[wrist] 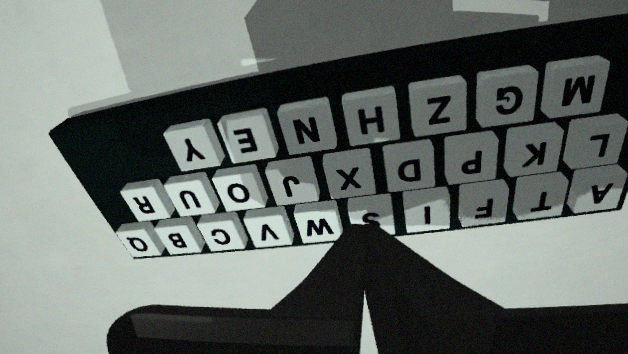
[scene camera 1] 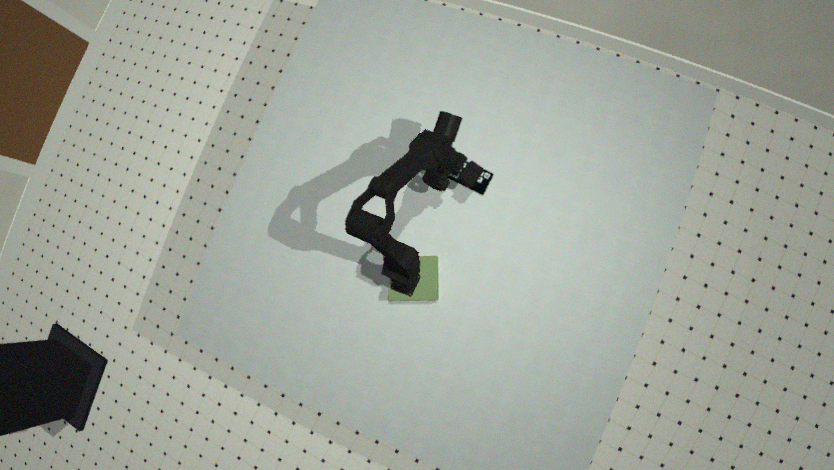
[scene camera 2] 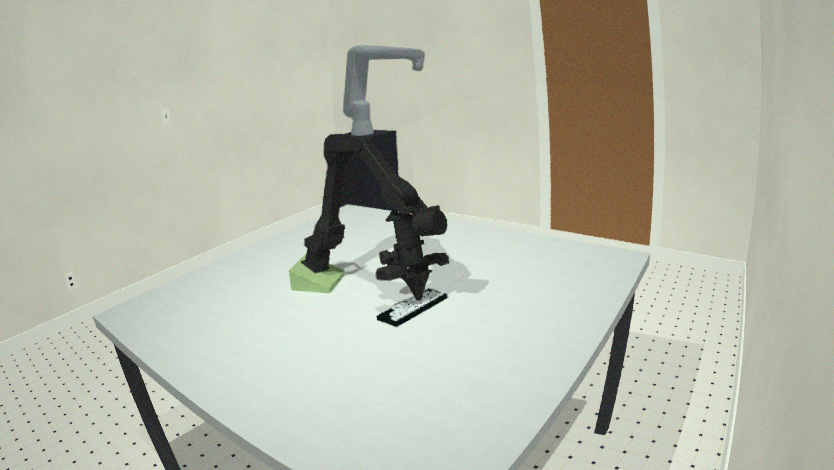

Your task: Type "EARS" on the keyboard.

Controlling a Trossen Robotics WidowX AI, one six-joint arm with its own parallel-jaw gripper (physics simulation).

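Places are measured from the arm's base along level axes (x up, y back, z right), in centimetres.
Where they show: gripper, fingertip midpoint: (wrist: pixel 361 237) (scene camera 1: pixel 457 162) (scene camera 2: pixel 419 300); arm's base, origin of the base link: (scene camera 1: pixel 405 282) (scene camera 2: pixel 315 265).
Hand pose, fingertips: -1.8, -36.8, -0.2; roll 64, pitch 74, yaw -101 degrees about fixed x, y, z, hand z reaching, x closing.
Each offset is from my fingertips to the top centre of the thing, as dx, dy, dz. Level surfaces: height alone.
A black keyboard {-1.0, +1.7, +0.5} (scene camera 1: pixel 483 179) (scene camera 2: pixel 402 312) (wrist: pixel 100 145) with pale letter keys lies flat on the table; its letters appear upside down in the wrist view. My gripper (scene camera 2: pixel 419 296) (wrist: pixel 361 237) is shut and empty and points down. Its tips are at the S key {-1.0, -0.3, -0.3} (wrist: pixel 371 206) in the bottom row of the wrist view and hide the lower part of its letter; I cannot tell whether they press it. The E key {-1.0, +3.7, +2.7} (wrist: pixel 245 140) and R key {-1.0, +2.2, +7.5} (wrist: pixel 143 202) are up and left of the tips. The A key {-1.0, -0.8, -7.8} (wrist: pixel 600 192) is at the far right, in the same row as S.
My arm's base stands on a green block (scene camera 1: pixel 430 280) (scene camera 2: pixel 312 282) on the pale table {dx -2.7} (scene camera 1: pixel 525 350) (scene camera 2: pixel 350 373). A dark stand (scene camera 1: pixel 46 379) (scene camera 2: pixel 370 175) is on the floor beyond the table, with a grey arm (scene camera 2: pixel 356 81) on top.
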